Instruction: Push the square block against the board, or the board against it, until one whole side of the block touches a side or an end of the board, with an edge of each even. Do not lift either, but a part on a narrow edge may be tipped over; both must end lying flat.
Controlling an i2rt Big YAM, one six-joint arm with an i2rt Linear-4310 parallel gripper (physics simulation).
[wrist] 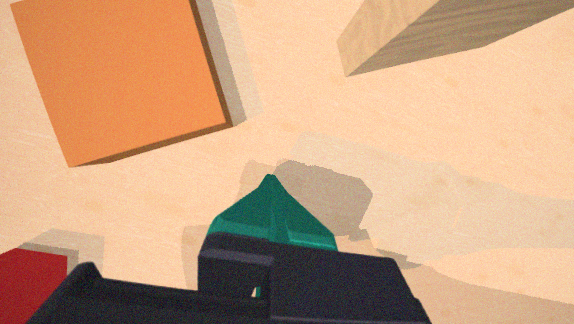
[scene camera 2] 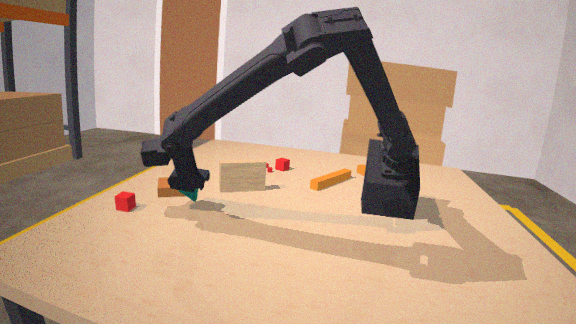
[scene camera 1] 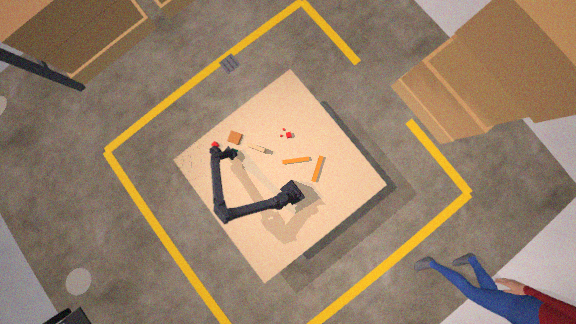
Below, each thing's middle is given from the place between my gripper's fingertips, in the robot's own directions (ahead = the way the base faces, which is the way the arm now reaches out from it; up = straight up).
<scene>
I see the square block (wrist: 114, 86) 10 cm ahead of my hand, 6 cm to the right of it and 1 cm above it. Also, from my hand: board (scene camera 2: 234, 175) 14 cm to the right, 10 cm behind, 4 cm above.
</scene>
